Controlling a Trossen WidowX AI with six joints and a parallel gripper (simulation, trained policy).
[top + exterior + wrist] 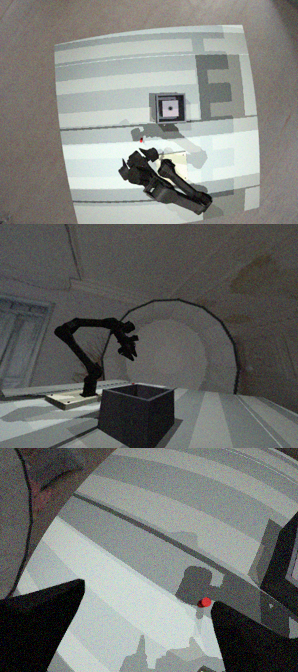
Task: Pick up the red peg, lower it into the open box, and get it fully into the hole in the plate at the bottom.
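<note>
Now: gripper tip 17 cm above the red peg, 4 cm to the left of it and 4 cm short of it. Also, from my gripper tip: dark box (23 cm ahead, 19 cm to the right, 18 cm below).
</note>
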